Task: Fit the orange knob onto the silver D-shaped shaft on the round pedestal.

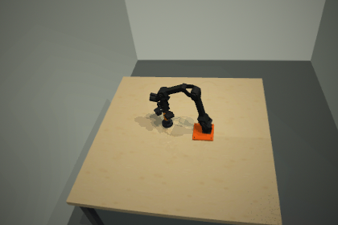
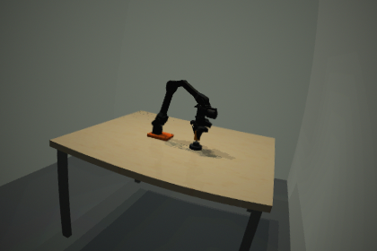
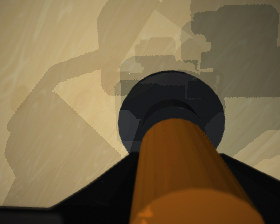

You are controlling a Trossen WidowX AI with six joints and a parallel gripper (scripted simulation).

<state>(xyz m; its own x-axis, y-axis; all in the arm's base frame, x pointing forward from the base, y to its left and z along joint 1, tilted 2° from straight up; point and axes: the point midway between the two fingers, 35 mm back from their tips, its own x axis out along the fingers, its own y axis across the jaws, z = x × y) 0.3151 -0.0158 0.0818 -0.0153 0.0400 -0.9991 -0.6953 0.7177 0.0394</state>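
My gripper tip is now 3 cm below the orange knob. Round my gripper tip: round dark pedestal 4 cm below.
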